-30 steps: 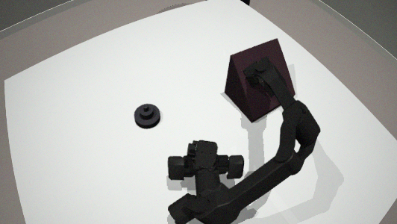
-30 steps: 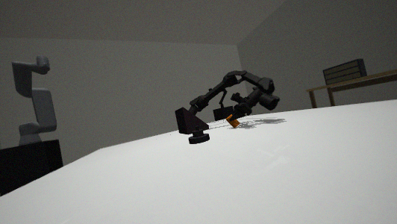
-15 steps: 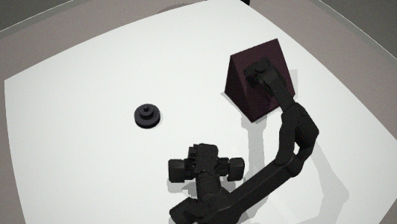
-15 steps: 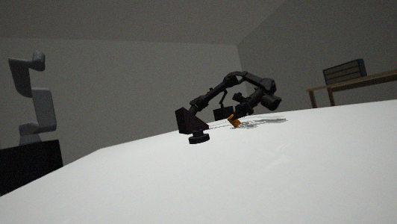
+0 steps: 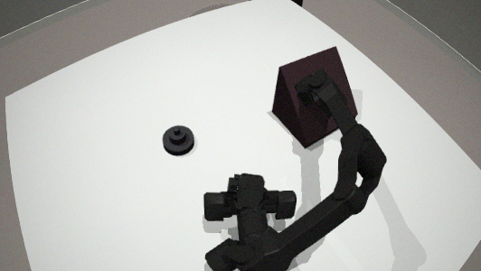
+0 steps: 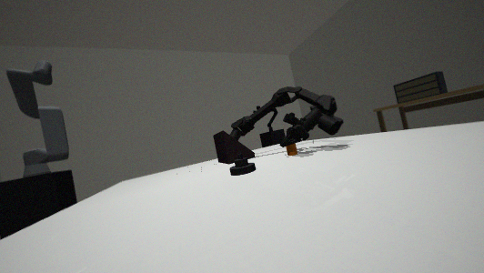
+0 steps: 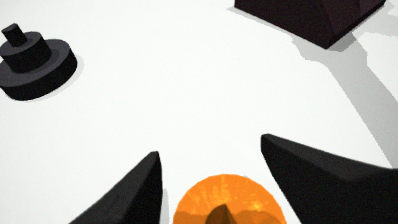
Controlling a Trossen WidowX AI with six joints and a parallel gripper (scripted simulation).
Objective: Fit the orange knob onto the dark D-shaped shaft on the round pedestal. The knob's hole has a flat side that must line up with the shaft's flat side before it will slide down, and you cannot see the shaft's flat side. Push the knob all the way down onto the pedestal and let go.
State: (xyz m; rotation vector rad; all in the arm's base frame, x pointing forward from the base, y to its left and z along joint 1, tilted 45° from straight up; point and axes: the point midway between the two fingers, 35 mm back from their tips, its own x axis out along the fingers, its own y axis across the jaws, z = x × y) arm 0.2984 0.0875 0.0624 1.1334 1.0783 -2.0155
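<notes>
Right now the orange knob is 3 cm to the left of my gripper tip, 3 cm ahead of it and 1 cm below it. Round my gripper tip: dark pedestal: 22 cm to the right, 4 cm ahead, 1 cm below.
</notes>
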